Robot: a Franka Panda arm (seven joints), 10 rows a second.
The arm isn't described. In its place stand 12 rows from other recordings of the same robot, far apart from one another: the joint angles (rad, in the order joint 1, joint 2, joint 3, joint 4, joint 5, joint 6, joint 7), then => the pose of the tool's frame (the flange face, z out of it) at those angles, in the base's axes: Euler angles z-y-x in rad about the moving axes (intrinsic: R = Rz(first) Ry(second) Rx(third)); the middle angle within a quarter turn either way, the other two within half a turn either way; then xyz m.
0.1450 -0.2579 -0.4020 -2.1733 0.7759 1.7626 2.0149 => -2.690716 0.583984 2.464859 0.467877 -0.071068 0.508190
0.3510 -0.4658 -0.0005 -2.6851 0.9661 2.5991 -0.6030 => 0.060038 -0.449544 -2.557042 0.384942 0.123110 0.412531
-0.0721 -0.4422 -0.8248 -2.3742 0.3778 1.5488 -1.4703 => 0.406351 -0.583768 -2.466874 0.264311 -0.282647 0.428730
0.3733 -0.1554 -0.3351 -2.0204 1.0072 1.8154 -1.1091 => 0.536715 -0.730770 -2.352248 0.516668 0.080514 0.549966
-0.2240 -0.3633 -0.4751 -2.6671 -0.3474 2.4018 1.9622 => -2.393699 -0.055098 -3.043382 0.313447 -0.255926 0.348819
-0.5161 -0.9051 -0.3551 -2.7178 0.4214 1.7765 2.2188 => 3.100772 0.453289 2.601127 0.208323 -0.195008 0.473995
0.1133 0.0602 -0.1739 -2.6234 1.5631 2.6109 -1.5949 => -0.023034 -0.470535 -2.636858 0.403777 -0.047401 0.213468
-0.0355 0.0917 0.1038 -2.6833 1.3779 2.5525 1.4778 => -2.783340 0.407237 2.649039 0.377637 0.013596 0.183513
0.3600 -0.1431 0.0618 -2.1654 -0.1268 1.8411 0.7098 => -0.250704 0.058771 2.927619 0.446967 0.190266 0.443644
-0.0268 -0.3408 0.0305 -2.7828 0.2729 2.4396 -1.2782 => 1.066074 -0.151945 -3.075724 0.370308 0.001004 0.310499
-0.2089 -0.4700 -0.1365 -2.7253 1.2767 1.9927 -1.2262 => -0.202878 -0.568755 -2.078552 0.363520 -0.065657 0.383089
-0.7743 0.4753 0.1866 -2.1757 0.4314 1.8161 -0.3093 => -0.300311 0.685745 -2.452471 0.405758 -0.221209 0.149740
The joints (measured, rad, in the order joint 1, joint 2, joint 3, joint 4, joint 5, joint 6, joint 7), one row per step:
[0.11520, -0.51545, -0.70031, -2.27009, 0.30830, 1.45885, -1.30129]
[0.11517, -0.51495, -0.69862, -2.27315, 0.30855, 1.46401, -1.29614]
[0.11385, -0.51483, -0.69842, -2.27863, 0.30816, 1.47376, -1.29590]
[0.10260, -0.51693, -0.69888, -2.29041, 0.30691, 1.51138, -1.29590]
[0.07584, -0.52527, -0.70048, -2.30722, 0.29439, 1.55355, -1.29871]
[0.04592, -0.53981, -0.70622, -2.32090, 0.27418, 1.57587, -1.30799]
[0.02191, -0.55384, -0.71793, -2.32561, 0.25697, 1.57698, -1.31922]
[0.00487, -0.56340, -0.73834, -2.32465, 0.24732, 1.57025, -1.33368]
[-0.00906, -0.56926, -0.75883, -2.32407, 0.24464, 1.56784, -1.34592]
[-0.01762, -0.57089, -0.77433, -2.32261, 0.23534, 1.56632, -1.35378]
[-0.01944, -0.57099, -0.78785, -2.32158, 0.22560, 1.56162, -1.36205]
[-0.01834, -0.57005, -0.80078, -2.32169, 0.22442, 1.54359, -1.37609]
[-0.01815, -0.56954, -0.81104, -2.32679, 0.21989, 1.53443, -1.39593]
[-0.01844, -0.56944, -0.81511, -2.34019, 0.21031, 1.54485, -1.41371]
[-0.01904, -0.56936, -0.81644, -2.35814, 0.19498, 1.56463, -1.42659]
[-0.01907, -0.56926, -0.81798, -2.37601, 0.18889, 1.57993, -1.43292]
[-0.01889, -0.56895, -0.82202, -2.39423, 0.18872, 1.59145, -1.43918]
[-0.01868, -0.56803, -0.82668, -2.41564, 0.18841, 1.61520, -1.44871]
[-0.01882, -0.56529, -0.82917, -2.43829, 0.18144, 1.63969, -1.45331]
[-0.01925, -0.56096, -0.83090, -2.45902, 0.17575, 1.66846, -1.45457]
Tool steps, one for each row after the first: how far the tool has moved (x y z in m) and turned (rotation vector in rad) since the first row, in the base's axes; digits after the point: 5 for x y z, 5 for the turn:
[0.00067, 0.00075, -0.00105, -0.00195, 0.00289, -0.00442]
[0.00099, 0.00054, -0.00307, -0.00449, 0.00138, -0.00953]
[0.00093, -0.00463, -0.00636, -0.01767, -0.01528, -0.03882]
[-0.00443, -0.01551, -0.01046, -0.03975, -0.03416, -0.07995]
[-0.01461, -0.02777, -0.01297, -0.05810, -0.04945, -0.10982]
[-0.02600, -0.03932, -0.01331, -0.06484, -0.05947, -0.12920]
[-0.03712, -0.05114, -0.01374, -0.05987, -0.06910, -0.14656]
[-0.04652, -0.06164, -0.01497, -0.05127, -0.07912, -0.16705]
[-0.05330, -0.06955, -0.01679, -0.05171, -0.08088, -0.17965]
[-0.05794, -0.07448, -0.01910, -0.05130, -0.07912, -0.18135]
[-0.06198, -0.07610, -0.02200, -0.03596, -0.07531, -0.17030]
[-0.06537, -0.07708, -0.02627, -0.02689, -0.07629, -0.15558]
[-0.06654, -0.07676, -0.03252, -0.03137, -0.07989, -0.14345]
[-0.06700, -0.07591, -0.04018, -0.04453, -0.07999, -0.13382]
[-0.06714, -0.07382, -0.04739, -0.04734, -0.07760, -0.12942]
[-0.06778, -0.07141, -0.05488, -0.04165, -0.07516, -0.12709]
[-0.06782, -0.06958, -0.06349, -0.04147, -0.07910, -0.12801]
[-0.06786, -0.06723, -0.07304, -0.04740, -0.07467, -0.12793]
[-0.06735, -0.06556, -0.08188, -0.05660, -0.07094, -0.13320]

